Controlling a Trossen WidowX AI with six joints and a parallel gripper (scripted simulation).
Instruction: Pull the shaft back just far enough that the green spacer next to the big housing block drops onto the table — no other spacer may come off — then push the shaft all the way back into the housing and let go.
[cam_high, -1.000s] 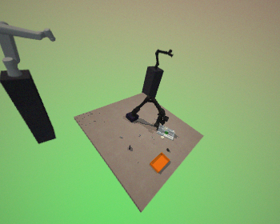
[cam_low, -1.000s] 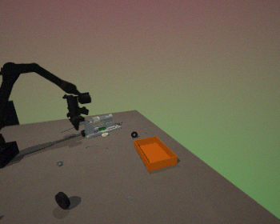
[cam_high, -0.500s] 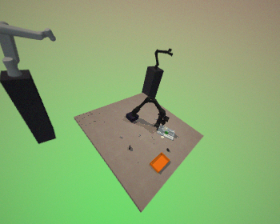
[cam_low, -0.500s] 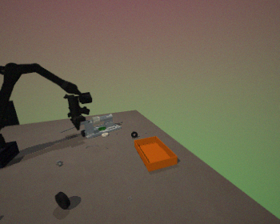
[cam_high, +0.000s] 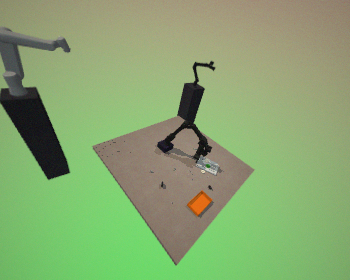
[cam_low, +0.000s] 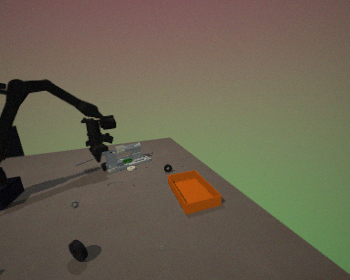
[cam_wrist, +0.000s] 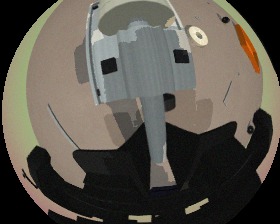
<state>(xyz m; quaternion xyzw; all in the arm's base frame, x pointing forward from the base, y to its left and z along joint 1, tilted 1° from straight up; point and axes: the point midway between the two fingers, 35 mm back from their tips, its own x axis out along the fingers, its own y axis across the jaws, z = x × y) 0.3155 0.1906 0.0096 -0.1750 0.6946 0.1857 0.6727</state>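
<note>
Right now the grey shaft is 60 mm ahead of my gripper tip, 30 mm to the left of it and 30 mm above it. From my gripper tip the other things lie so: pale spacer: 160 mm ahead, 30 mm to the right, 40 mm below; green spacer: 130 mm ahead, 70 mm to the left, 40 mm below; orange tray: 390 mm ahead, 300 mm to the right, 40 mm below.
</note>
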